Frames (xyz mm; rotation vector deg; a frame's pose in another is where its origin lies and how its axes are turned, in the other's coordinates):
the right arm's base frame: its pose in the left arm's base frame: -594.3 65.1 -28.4 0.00 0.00 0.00
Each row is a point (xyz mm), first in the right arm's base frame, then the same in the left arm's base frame.
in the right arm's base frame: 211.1 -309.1 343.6
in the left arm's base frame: -383.2 -244.0 315.2
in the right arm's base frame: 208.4 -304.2 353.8
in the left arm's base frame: -385.9 -239.1 325.4
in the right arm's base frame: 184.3 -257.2 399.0
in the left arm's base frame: -410.0 -192.1 370.6
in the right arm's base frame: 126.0 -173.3 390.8
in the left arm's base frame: -468.3 -108.2 362.4
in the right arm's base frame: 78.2 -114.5 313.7
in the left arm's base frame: -516.1 -49.4 285.3
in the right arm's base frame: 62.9 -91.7 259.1
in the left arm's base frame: -531.4 -26.6 230.7
